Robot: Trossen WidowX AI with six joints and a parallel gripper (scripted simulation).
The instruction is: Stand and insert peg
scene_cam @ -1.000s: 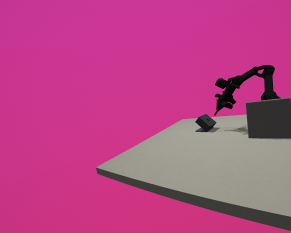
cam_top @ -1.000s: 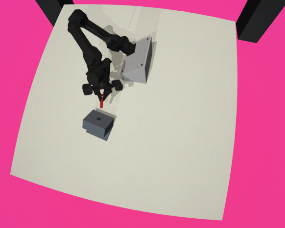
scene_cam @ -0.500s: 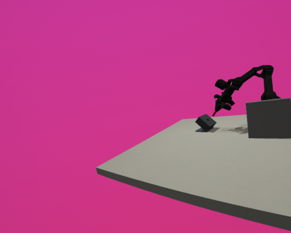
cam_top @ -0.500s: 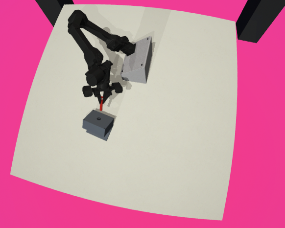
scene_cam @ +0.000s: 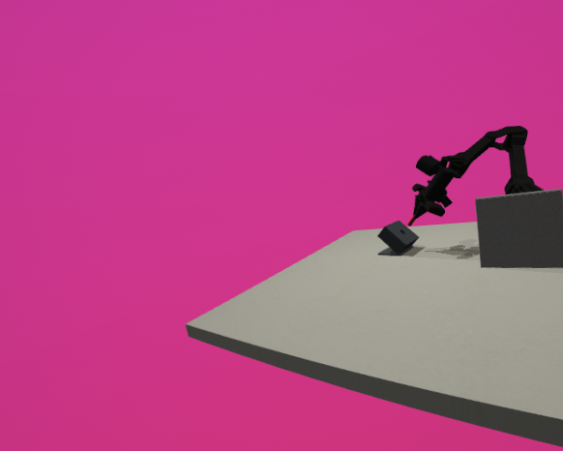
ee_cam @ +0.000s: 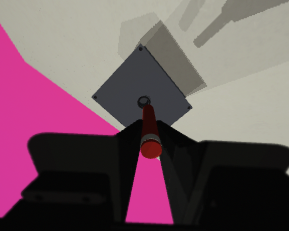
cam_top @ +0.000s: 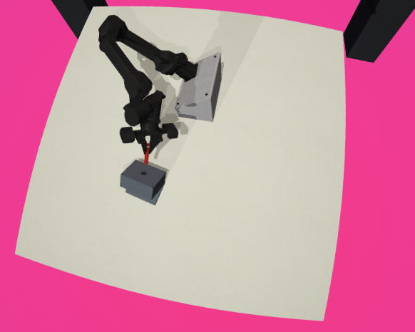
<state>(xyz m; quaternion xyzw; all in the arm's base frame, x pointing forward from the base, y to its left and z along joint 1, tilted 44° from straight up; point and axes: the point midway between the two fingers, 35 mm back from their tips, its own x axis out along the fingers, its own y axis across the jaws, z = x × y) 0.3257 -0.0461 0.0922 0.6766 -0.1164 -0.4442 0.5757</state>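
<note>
My gripper tip is now 80 mm above the dark sloped panel, 70 mm short of it and 20 mm to the left of it. The rest, counted from my gripper tip: red peg (10 mm behind, 10 mm above).
</note>
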